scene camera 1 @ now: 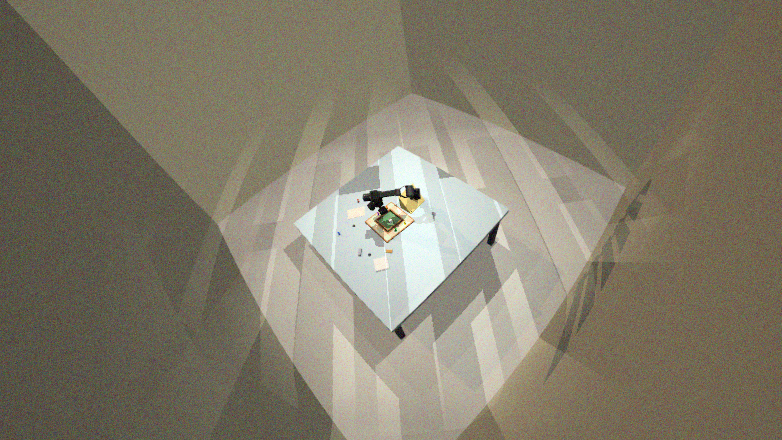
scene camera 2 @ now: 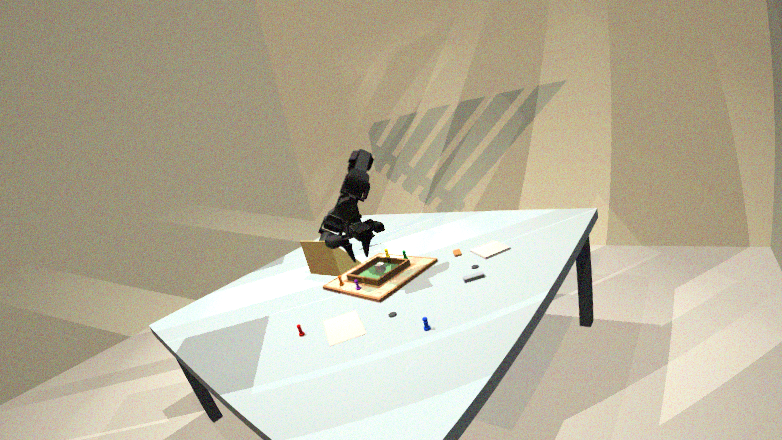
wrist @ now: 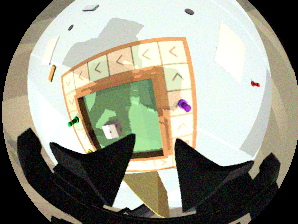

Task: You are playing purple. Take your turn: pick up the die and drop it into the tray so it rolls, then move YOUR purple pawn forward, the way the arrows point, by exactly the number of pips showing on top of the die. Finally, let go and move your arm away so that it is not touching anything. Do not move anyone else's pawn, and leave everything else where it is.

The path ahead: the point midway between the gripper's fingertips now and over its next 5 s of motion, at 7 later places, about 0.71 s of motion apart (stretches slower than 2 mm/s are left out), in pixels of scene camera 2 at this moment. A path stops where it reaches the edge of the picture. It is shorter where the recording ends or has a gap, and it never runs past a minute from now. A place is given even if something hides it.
My gripper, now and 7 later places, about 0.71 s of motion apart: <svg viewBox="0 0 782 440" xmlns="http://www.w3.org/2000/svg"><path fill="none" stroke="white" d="M361 259L352 270L355 278L357 286L351 265L358 268L366 285L367 284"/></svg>
